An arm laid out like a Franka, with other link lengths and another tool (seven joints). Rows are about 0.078 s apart.
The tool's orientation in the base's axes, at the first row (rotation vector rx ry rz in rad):
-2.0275 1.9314 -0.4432
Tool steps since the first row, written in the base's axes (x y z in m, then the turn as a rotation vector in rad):
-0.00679 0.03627 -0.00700 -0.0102 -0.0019 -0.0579
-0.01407 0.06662 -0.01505 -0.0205 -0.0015 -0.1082
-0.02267 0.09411 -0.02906 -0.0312 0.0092 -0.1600
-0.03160 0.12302 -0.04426 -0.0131 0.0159 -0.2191
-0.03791 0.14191 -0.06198 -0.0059 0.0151 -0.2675
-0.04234 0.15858 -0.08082 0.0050 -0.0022 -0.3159
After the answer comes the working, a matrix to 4 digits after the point.
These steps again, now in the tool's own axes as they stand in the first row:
-0.03663 0.00741 0.00374 0.0007 0.0339 0.0481
-0.06738 0.01599 0.00818 -0.0008 0.0645 0.0893
-0.09541 0.02842 0.01744 -0.0127 0.0956 0.1317
-0.12489 0.04159 0.02764 -0.0193 0.1040 0.1930
-0.14428 0.05392 0.04116 -0.0188 0.1180 0.2399
-0.16137 0.06513 0.05648 -0.0016 0.1295 0.2882

The tool's axes in the first row as the columns of a matrix, in the base's axes (rounded; the answer above uses it unrounded):
0.0457 -0.9045 0.4240
-0.9989 -0.0468 0.0078
0.0128 -0.4238 -0.9056

